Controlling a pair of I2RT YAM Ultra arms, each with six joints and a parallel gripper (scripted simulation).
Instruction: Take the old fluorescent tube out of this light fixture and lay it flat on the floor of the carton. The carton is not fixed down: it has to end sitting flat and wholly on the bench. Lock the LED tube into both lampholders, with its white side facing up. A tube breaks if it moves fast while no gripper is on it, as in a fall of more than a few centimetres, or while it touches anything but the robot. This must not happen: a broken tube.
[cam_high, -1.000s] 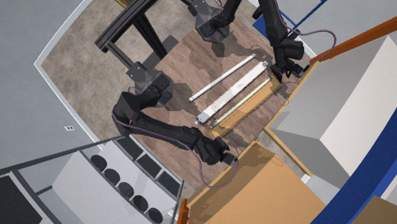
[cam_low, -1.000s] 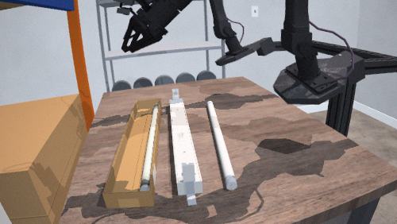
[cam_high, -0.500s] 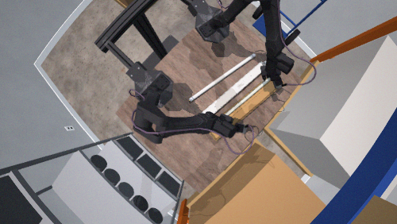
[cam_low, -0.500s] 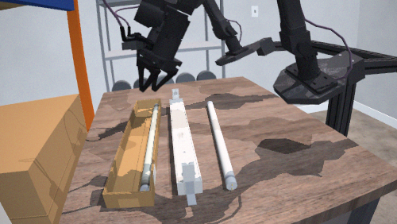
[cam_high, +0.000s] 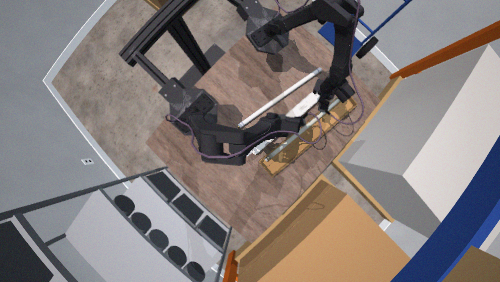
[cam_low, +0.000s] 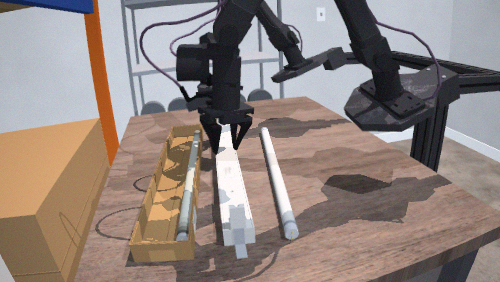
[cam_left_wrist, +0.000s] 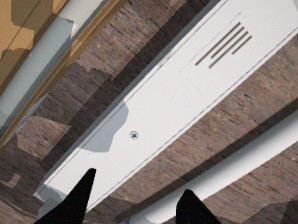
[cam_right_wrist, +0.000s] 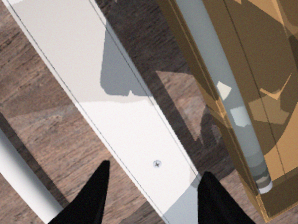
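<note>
My right hand is 11 cm past the LED tube, 16 cm to the right of it and 12 cm above it. Also, from my right hand: old fluorescent tube: 10 cm ahead, 11 cm to the left, 12 cm below; then carton: 14 cm ahead, 11 cm to the left, 11 cm below; then grey light fixture: 1 cm ahead, 12 cm to the left, 8 cm below.
Right now the LED tube is 15 cm behind my left hand, 12 cm below it and 10 cm to the right of it. From my left hand the other things lie so: old fluorescent tube 15 cm to the right, 12 cm below, 7 cm ahead; then carton 15 cm to the right, 11 cm below, 11 cm ahead; then grey light fixture 14 cm to the right, 8 cm below, 3 cm behind.
</note>
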